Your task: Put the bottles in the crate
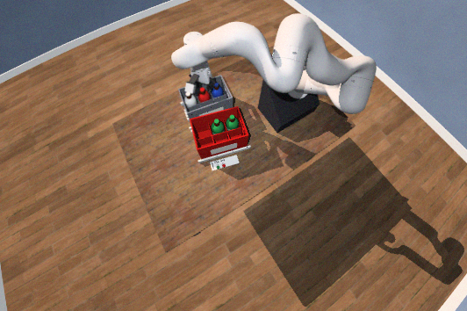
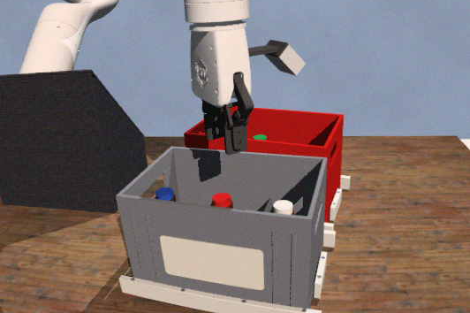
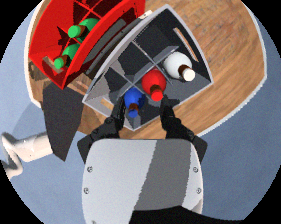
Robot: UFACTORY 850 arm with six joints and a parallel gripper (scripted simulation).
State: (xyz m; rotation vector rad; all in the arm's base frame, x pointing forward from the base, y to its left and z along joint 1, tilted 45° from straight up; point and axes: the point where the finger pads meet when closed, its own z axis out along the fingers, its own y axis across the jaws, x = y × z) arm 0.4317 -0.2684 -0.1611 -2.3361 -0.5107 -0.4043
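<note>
My hand is 150 mm above the red-capped bottle, 40 mm to the left of it and 10 mm past it. The rest, counted from my hand: grey crate 160 mm below; then blue-capped bottle 150 mm below, 90 mm behind, 20 mm to the right; then white-capped bottle 150 mm below, 70 mm to the right, 70 mm ahead.
</note>
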